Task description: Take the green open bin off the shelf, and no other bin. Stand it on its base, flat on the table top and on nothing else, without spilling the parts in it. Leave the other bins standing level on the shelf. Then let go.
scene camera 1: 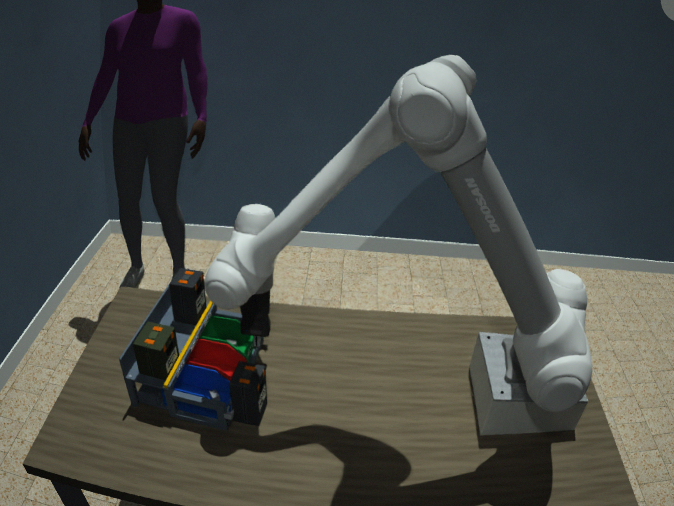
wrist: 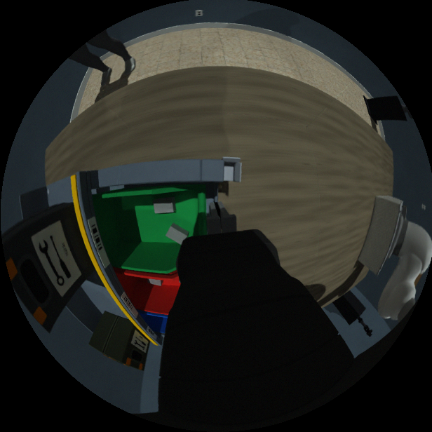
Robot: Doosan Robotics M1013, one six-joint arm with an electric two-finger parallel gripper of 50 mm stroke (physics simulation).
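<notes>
The green open bin stands in the lower level of the grey shelf, at the end farther from scene camera 1. Small grey parts lie inside it. The red bin and then the blue bin stand beside it in a row. My gripper points down, right at the green bin's front side facing the robot base. Its fingers are shut together, and no bin wall shows between them. Whether they touch the bin is hidden.
A black case stands on the table in front of the blue bin. A dark case and an olive case stand on the shelf's upper level, behind its yellow bar. A person stands beyond the table.
</notes>
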